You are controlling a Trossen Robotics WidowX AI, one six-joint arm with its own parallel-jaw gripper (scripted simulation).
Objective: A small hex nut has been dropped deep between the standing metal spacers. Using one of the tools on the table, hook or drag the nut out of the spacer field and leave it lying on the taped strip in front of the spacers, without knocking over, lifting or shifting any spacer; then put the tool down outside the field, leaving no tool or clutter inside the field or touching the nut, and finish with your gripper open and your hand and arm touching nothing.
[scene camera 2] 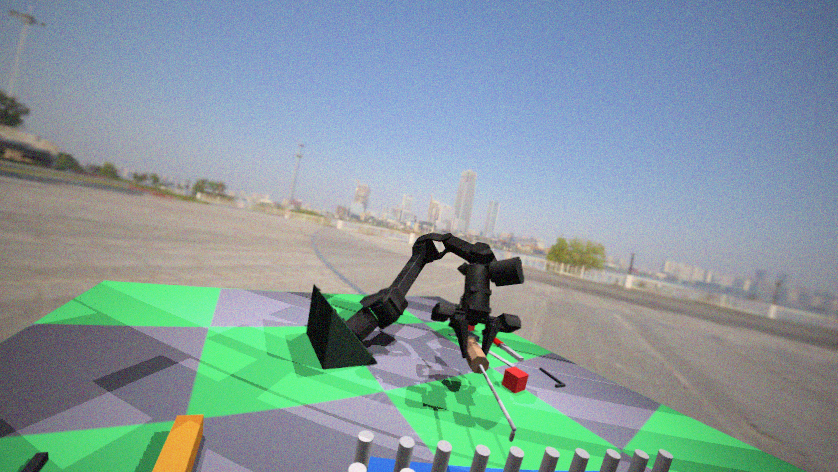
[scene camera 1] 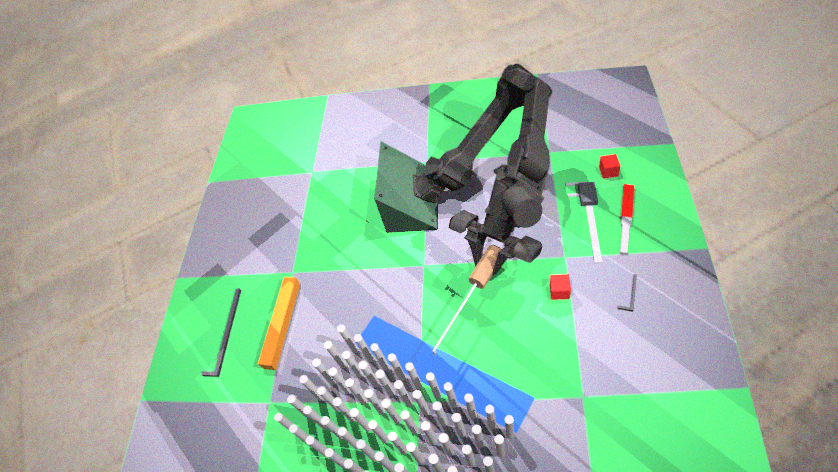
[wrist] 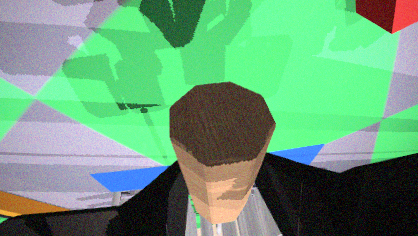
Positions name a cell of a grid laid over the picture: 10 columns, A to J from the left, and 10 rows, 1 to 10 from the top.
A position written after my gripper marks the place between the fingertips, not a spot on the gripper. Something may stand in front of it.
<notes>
My gripper (scene camera 1: F6) holds a wooden-handled wire tool (scene camera 1: F6). Further things: an orange bar (scene camera 1: D8) and a blue taped strip (wrist: C8).
The wooden-handled wire tool shows as well in scene camera 2 (scene camera 2: F8) and in the wrist view (wrist: F6). My gripper also shows in scene camera 2 (scene camera 2: F8) and in the wrist view (wrist: F7).
</notes>
